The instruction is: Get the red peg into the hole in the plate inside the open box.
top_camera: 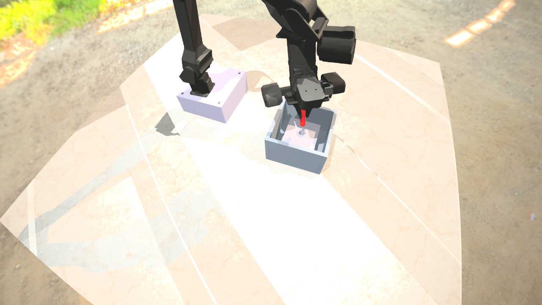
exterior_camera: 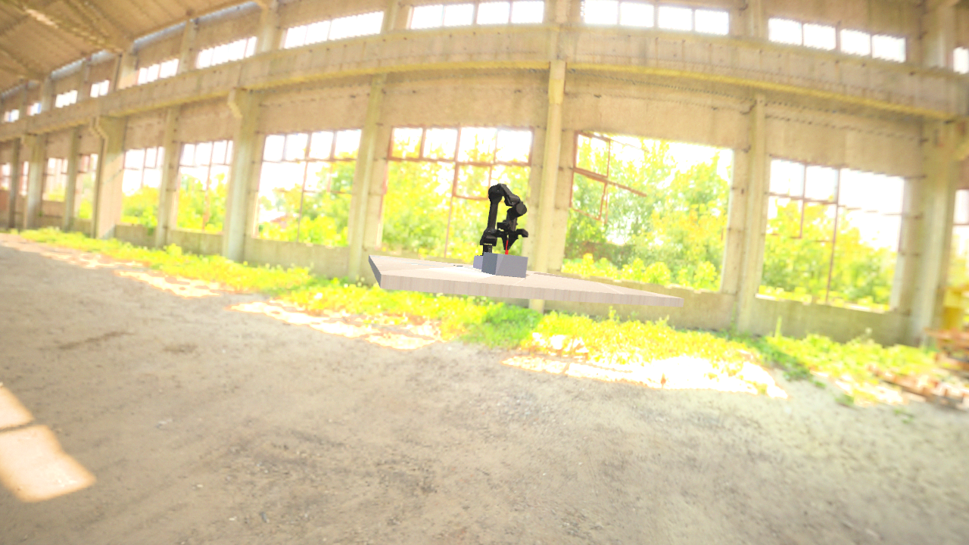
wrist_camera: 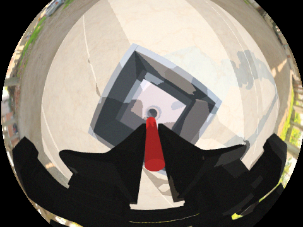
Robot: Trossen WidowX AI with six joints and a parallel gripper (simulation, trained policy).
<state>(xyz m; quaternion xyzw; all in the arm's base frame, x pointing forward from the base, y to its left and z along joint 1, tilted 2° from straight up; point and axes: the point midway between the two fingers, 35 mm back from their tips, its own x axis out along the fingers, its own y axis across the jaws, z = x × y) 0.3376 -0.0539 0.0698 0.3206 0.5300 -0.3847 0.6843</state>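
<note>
Now: gripper tip 10 mm to the right of the red peg and 10 mm below it. Also, from my gripper tip: pale plate (70 mm below); grey box (90 mm below).
</note>
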